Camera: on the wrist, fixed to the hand. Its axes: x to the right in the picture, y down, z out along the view.
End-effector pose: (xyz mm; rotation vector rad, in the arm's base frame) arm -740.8 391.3 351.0 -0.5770 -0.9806 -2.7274
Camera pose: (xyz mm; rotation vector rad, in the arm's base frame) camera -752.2 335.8 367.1 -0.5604 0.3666 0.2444
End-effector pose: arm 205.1 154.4 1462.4 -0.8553 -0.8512 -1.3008
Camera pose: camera 255.9 124.6 1465.2 -0.7285 0.9304 1.4941
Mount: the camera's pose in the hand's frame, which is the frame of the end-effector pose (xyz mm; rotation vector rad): 19.5 48.2 -27.7 -0.0966 -0.1573 -3.0787
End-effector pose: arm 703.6 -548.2 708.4 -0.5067 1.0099 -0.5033
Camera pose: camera 695.4 -527.2 654.0 1.4479 0.7218 2.2218
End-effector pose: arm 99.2 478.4 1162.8 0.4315 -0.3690 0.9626
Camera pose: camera 71.6 530.2 1157.6 0.4330 0.3461 -2.0733
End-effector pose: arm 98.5 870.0 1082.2 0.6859 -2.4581 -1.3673
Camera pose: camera 80.0 861.4 1137.5 -1.9827 -0.5293 0.4219
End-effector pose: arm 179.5 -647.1 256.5 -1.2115 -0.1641 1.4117
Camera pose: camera 173.0 -660.0 199.4 0.1571 -1.3235 -1.2772
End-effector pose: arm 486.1 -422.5 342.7 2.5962 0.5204 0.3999
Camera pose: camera 507.4 -443.4 393.5 -0.4535 2.6144 -0.7509
